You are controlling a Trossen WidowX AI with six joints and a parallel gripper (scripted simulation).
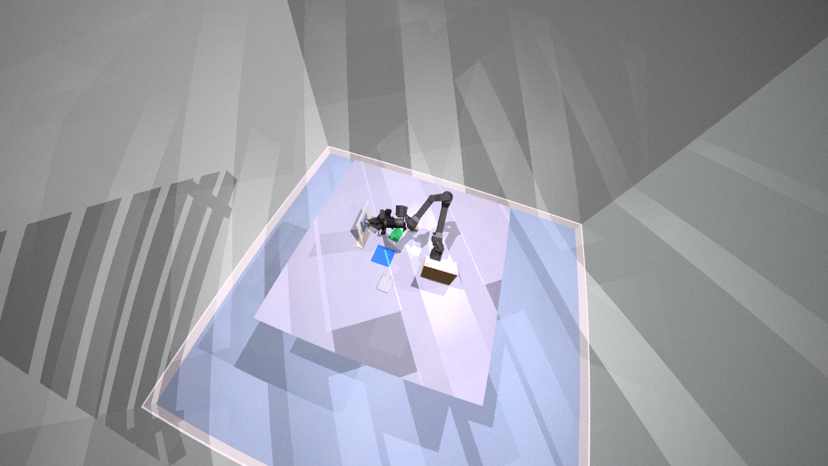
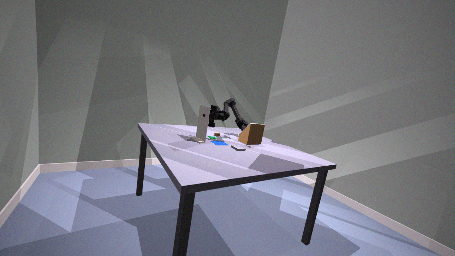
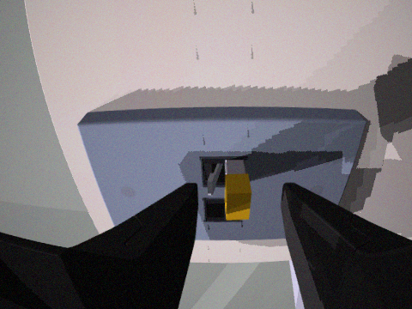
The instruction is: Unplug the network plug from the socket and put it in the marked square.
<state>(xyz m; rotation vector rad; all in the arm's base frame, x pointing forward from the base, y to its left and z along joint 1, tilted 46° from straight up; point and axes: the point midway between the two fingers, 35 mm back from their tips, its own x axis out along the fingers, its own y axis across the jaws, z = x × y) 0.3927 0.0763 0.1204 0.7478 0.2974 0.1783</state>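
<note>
The network plug is 1 cm ahead of my gripper tip and 1 cm above it. Round my gripper tip: upright panel 3 cm ahead, 1 cm to the left, 8 cm below; then small block 24 cm behind, 18 cm to the right, 20 cm below; then blue square 12 cm behind, 8 cm to the left, 21 cm below.
</note>
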